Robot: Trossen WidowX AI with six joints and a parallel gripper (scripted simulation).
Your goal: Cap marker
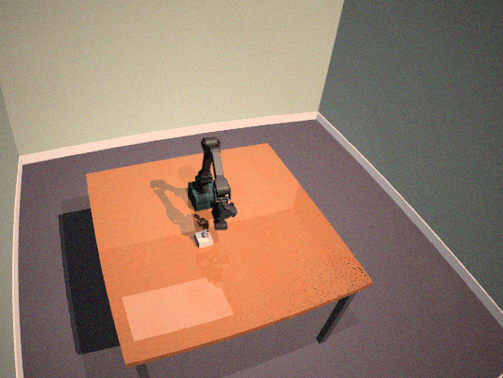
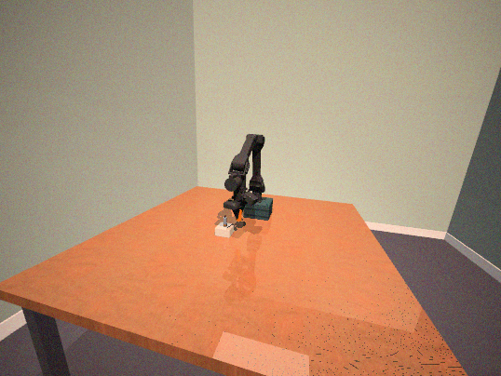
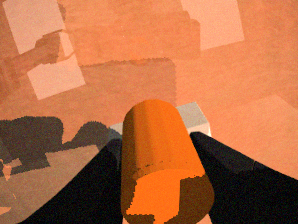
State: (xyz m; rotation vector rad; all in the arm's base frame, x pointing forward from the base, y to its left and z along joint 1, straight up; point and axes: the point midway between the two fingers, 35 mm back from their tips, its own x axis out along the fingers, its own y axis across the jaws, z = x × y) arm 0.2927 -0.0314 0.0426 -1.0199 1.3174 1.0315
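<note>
Right now the holder block is 7 cm to the right of my gripper tip and 8 cm below it. Also, from my gripper tip: orange cap: 1 cm above.
</note>
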